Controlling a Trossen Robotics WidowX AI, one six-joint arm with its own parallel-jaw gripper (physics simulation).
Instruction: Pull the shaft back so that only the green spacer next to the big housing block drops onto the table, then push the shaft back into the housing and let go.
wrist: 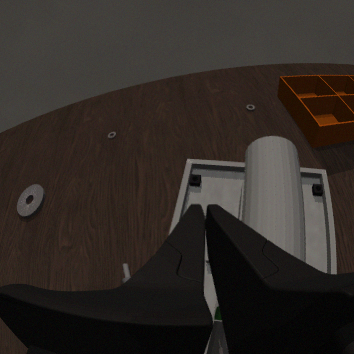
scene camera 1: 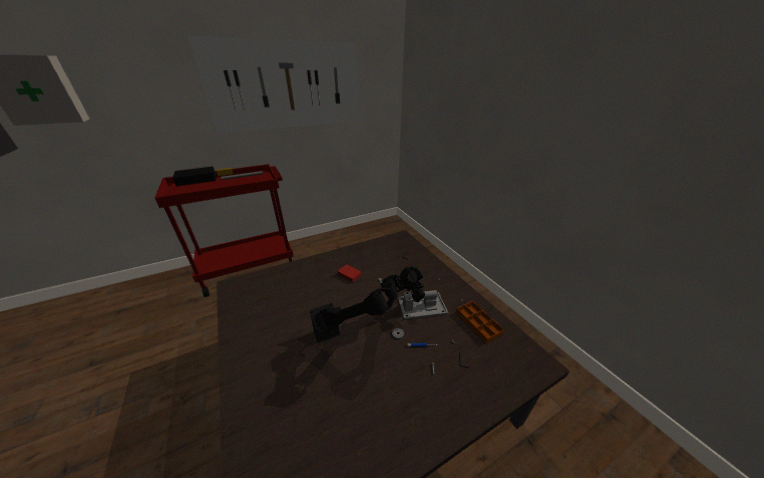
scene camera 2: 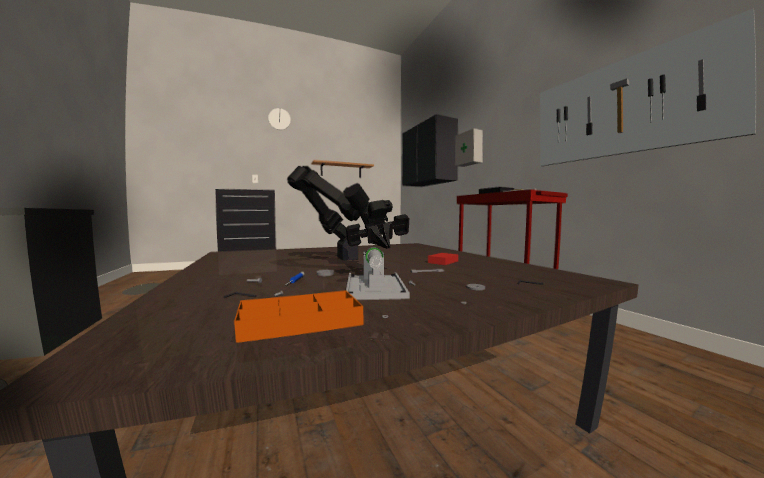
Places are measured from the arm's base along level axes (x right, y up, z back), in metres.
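Pixels of known places: gripper, between the fingertips: (wrist: 202, 213) (scene camera 1: 423, 285) (scene camera 2: 388, 247); arm's base, origin of its link: (scene camera 1: 323, 319) (scene camera 2: 346, 235).
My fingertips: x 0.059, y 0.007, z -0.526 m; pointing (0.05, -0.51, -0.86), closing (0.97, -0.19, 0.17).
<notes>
For each thing: its middle in the pictures, then the offset to it from my fingertips. "spot": a spot on its surface instead.
- pale grey cylinder, middle of its body: (scene camera 2: 374, 256) dx +0.019, dy -0.031, dz +0.049 m
- small green piece, a spot on its surface: (wrist: 218, 314) spot: dx -0.002, dy -0.021, dz +0.041 m
- orange divided tray, middle of its body: (wrist: 350, 103) (scene camera 2: 299, 312) (scene camera 1: 478, 320) dx +0.262, dy -0.092, dz -0.150 m
- red block, middle of its body: (scene camera 2: 443, 258) (scene camera 1: 349, 273) dx -0.393, dy -0.095, dz +0.245 m
- blue screwdriver, middle of its body: (scene camera 2: 294, 279) (scene camera 1: 423, 344) dx +0.226, dy -0.103, dz +0.166 m
- grey disc, middle of its body: (wrist: 30, 200) (scene camera 2: 475, 286) dx -0.209, dy -0.107, dz -0.119 m
A pale grey cylinder (scene camera 1: 431, 294) (scene camera 2: 375, 260) (wrist: 274, 200), which looks like the shaft, lies level above a light grey base plate (scene camera 1: 441, 312) (scene camera 2: 397, 293) (wrist: 220, 186). Green shows around its end in scene camera 2, and a small green piece (wrist: 218, 314) shows between the fingers' rear parts in the wrist view, beyond them. Upright grey supports stand on the plate; which is the big housing block I cannot tell. My gripper (scene camera 2: 388, 246) (wrist: 202, 213) is shut and empty, fingertips together, above the plate. In the wrist view the tips appear left of the cylinder, and the fingers hide much of the assembly.
An orange divided tray (scene camera 1: 479, 321) (scene camera 2: 298, 322) (wrist: 320, 117) stands beyond the plate. A red block (scene camera 1: 349, 273) (scene camera 2: 443, 258), a blue screwdriver (scene camera 1: 418, 344) (scene camera 2: 295, 277), and a grey disc (scene camera 2: 476, 286) (wrist: 37, 201) lie on the table, with small washers and screws.
</notes>
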